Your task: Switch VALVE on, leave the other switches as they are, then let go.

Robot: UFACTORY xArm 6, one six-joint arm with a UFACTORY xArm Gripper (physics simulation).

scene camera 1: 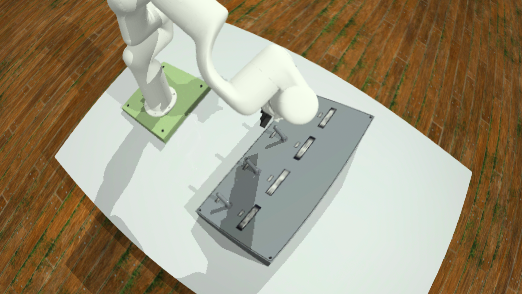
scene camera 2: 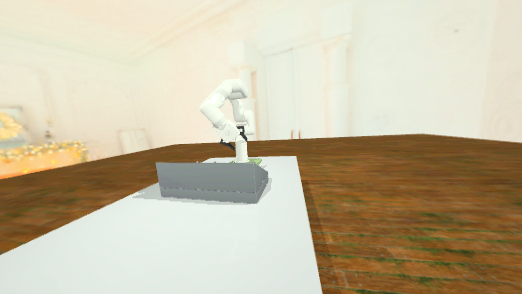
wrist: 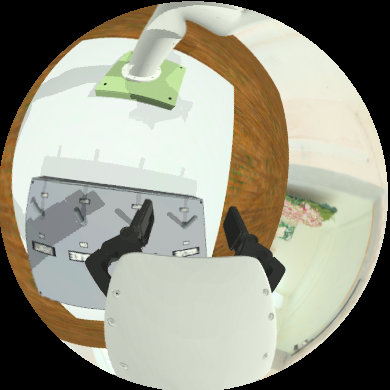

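Seen in the pictures: gripper, between the fingertips: [scene camera 2: 240, 145] [wrist: 190, 212]; arm's base, origin of its link: [scene camera 1: 160, 101] [scene camera 2: 242, 161] [wrist: 140, 70].
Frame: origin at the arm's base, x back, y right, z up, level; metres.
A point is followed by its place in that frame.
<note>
The grey sloped panel [scene camera 1: 320, 185] @(z 0.141, x -0.589, y -0.046 m) [scene camera 2: 205, 177] @(z 0.085, x -0.612, y -0.085 m) [wrist: 65, 285] @(z 0.128, x -0.563, y 0.068 m) carries a row of lever switches. The VALVE nameplate [scene camera 1: 327, 118] @(z 0.097, x -0.489, y -0.239 m) [wrist: 186, 252] @(z 0.097, x -0.488, y -0.242 m) is at the panel's right end in the wrist view. The VALVE lever [wrist: 191, 220] @(z 0.095, x -0.399, y -0.235 m) leans away from its nameplate, as the neighbouring levers do; in scene camera 1 the arm hides it. My gripper [scene camera 2: 239, 144] @(z 0.190, x -0.353, y -0.155 m) [wrist: 190, 212] @(z 0.190, x -0.353, y -0.155 m) is wide open and empty, above the panel and apart from the levers. One finger overlaps the FEED switch in the wrist view. The small ON and OFF labels are too small to read.
The other levers [scene camera 1: 251, 166] @(z 0.089, x -0.413, y 0.005 m) [scene camera 1: 223, 201] @(z 0.087, x -0.419, y 0.124 m) [wrist: 80, 215] @(z 0.092, x -0.407, y -0.006 m) stand along the panel. The arm's green base plate [scene camera 1: 187, 95] @(z 0.003, x -0.067, y -0.076 m) [wrist: 112, 82] @(z 0.006, x -0.086, y 0.052 m) is bolted on the white table [scene camera 1: 400, 200] @(z -0.026, x -0.849, y -0.239 m) [scene camera 2: 200, 250] @(z -0.025, x -0.868, y -0.234 m) behind the panel. Wooden floor [scene camera 1: 450, 75] surrounds the table.
</note>
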